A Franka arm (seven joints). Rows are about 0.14 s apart.
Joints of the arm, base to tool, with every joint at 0 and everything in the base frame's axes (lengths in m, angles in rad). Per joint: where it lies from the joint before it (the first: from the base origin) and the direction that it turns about. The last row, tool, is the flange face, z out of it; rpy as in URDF.
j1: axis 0 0 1 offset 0 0 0.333
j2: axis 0 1 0 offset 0 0 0
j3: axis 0 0 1 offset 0 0 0.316
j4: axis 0 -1 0 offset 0.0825 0 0
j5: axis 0 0 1 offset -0.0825 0 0.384
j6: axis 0 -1 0 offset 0 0 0
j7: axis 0 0 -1 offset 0.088 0 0
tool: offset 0 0 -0.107 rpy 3.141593 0 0
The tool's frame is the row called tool.
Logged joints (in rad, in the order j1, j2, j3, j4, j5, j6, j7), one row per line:
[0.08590, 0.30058, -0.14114, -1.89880, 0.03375, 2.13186, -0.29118]
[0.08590, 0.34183, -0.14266, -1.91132, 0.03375, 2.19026, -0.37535]
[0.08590, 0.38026, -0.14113, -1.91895, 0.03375, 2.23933, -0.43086]
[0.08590, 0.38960, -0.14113, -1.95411, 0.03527, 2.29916, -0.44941]
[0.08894, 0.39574, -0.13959, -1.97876, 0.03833, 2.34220, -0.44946]
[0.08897, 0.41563, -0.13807, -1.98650, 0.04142, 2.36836, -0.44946]
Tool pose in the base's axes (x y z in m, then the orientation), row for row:
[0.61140, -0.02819, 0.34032, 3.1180, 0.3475, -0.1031]
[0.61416, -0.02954, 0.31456, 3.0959, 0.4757, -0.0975]
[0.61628, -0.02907, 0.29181, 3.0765, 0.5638, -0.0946]
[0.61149, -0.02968, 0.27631, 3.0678, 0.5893, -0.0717]
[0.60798, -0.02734, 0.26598, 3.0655, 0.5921, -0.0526]
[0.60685, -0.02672, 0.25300, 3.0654, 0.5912, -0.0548]
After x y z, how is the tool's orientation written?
As a rotation vector, in radians.
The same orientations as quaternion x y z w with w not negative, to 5 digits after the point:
[0.99331, 0.11070, -0.03284, 0.00130]
[0.98791, 0.15180, -0.03111, 0.00392]
[0.98315, 0.18017, -0.03023, 0.00621]
[0.98175, 0.18859, -0.02295, 0.00844]
[0.98167, 0.18961, -0.01684, 0.00950]
[0.98171, 0.18933, -0.01755, 0.00961]

